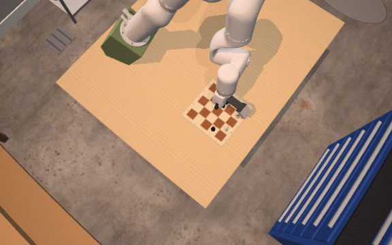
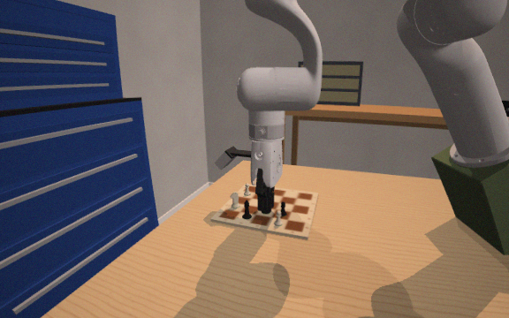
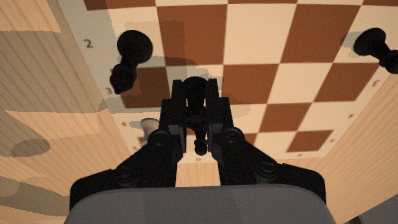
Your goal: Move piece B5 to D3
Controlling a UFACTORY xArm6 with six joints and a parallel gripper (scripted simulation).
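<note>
Now: hand 10 mm above the black pawn. Also, from my hand: chessboard: 40 mm to the right, 30 mm below.
</note>
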